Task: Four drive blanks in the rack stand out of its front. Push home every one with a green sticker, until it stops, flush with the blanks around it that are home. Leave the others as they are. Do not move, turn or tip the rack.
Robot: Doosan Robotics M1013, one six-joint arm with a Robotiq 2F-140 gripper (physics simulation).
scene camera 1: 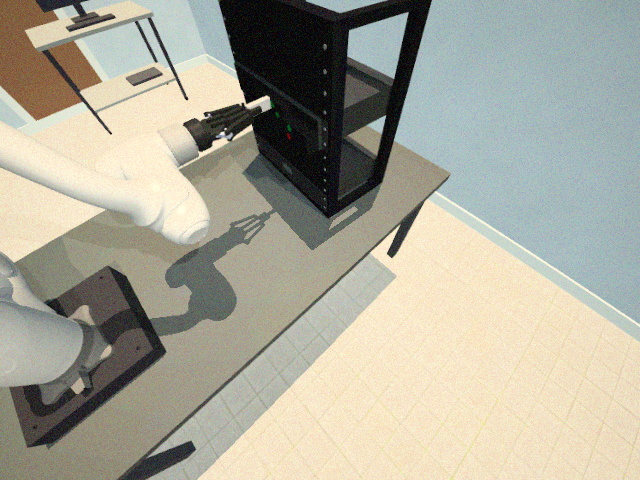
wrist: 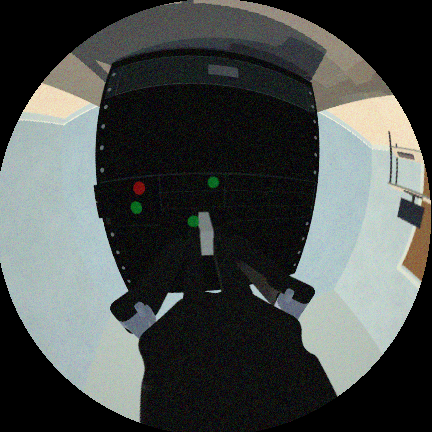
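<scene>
The black rack (scene camera 1: 337, 111) (wrist: 106, 135) stands upright on the table, its front towards the arm. Three green stickers show: one (wrist: 213, 182) near the middle, one (wrist: 193, 221) beside the fingertips, and one (wrist: 136, 207) at the left in the wrist view, next to a red sticker (scene camera 1: 288, 136) (wrist: 139, 188). The blank section at that left edge juts past the rack's side outline; how far the other blanks stand out is too dark to tell. My gripper (scene camera 1: 262, 104) (wrist: 203, 220) is shut and empty, with a pale tip at the rack front; contact cannot be told.
The table (scene camera 1: 289, 268) carries the rack and the arm's dark base plate (scene camera 1: 111, 289). A side desk (scene camera 1: 93, 25) with a monitor stands behind at the left in the scene view. A blue wall (scene camera 1: 516, 129) rises beyond the rack. The rack's side is open, with shelves inside.
</scene>
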